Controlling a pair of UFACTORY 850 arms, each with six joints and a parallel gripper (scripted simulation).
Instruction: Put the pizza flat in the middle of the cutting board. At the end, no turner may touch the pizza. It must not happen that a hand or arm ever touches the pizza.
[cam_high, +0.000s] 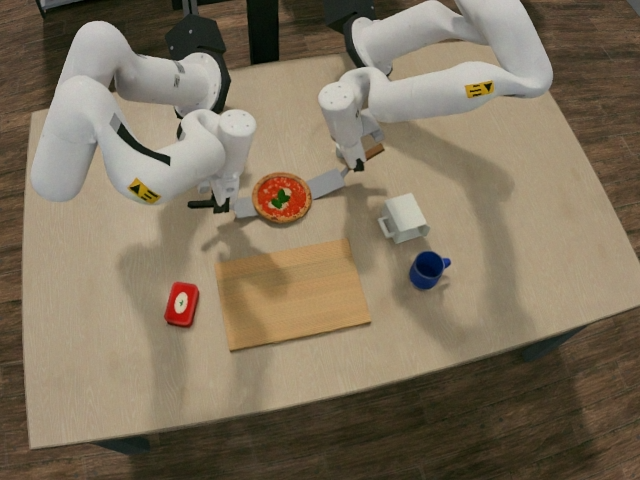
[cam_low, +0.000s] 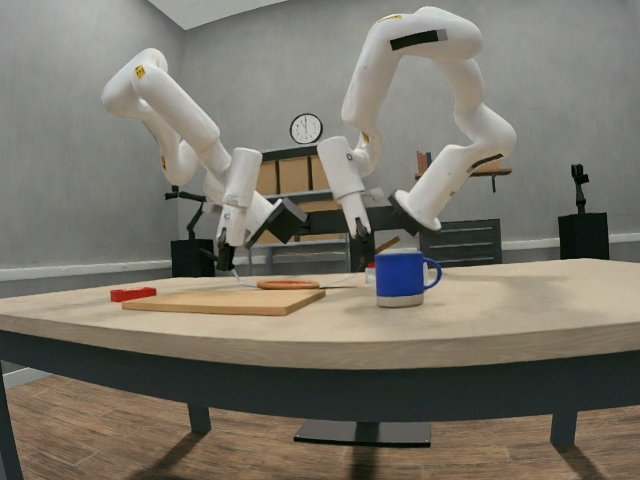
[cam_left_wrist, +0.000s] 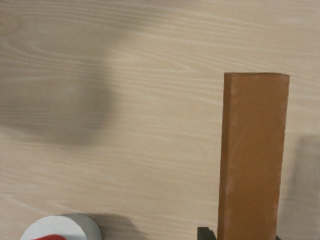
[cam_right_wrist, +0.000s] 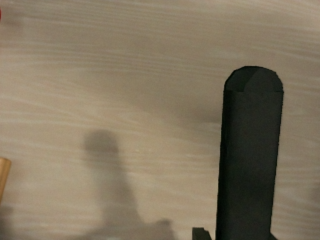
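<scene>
The pizza is 180 mm to the left of my right hand and 70 mm below it. From my right hand the other things lie so: black-handled turner: 10 mm to the left, 10 mm below; cutting board: 270 mm ahead, 110 mm to the left, 70 mm below; brown-handled turner: 360 mm to the left, 20 mm below, 10 mm behind.
The brown-handled turner lies 30 mm to the right of my left hand and 30 mm below it. Round my left hand: white mug 190 mm ahead, 60 mm to the left, 40 mm below; pizza 10 mm ahead, 220 mm to the right, 70 mm below; red-capped bottle 100 mm behind, 40 mm below.
</scene>
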